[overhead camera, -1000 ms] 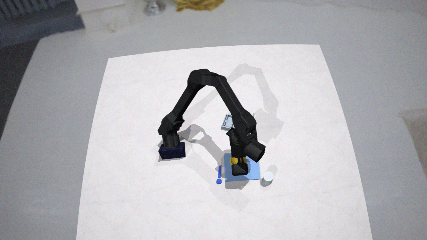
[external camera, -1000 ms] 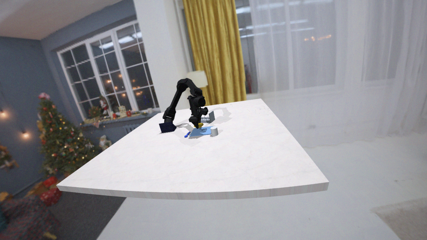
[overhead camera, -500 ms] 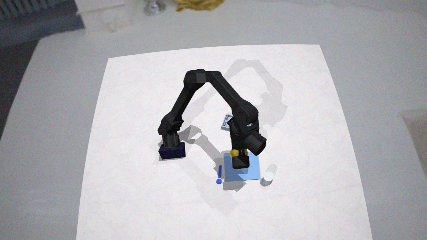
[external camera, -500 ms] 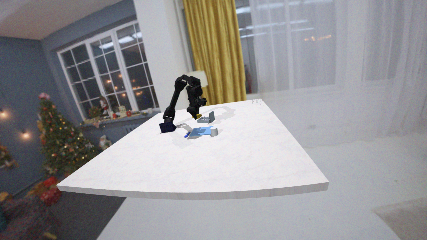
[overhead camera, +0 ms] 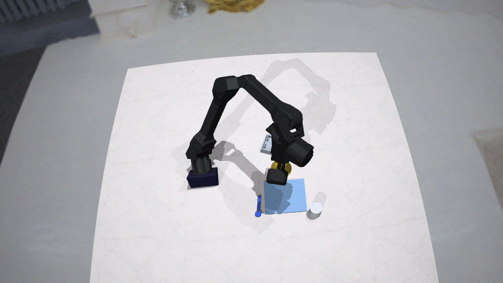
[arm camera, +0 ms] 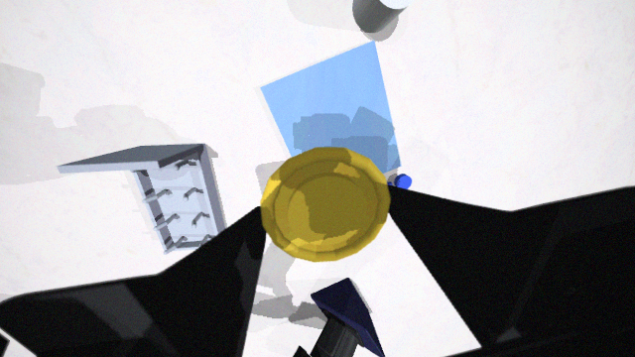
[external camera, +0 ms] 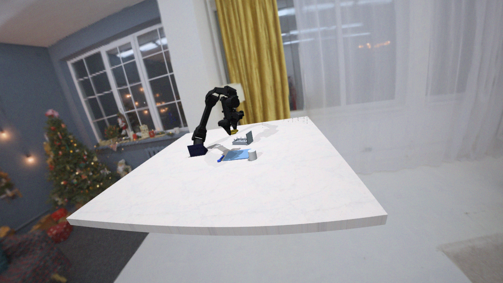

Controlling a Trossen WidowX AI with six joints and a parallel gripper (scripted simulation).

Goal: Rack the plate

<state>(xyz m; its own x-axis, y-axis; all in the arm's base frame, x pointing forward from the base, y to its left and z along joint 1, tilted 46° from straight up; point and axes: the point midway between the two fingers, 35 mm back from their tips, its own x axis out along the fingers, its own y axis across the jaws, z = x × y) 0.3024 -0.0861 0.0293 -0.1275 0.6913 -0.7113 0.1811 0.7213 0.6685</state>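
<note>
Right now my gripper tip is 16 cm to the right of the grey dish rack and 10 cm above it. From my gripper tip the other things lie so: light blue mat 2 cm ahead, 4 cm to the right, 12 cm below; then blue spoon 8 cm behind, 9 cm to the right, 12 cm below; then yellow plate 1 cm above.
</note>
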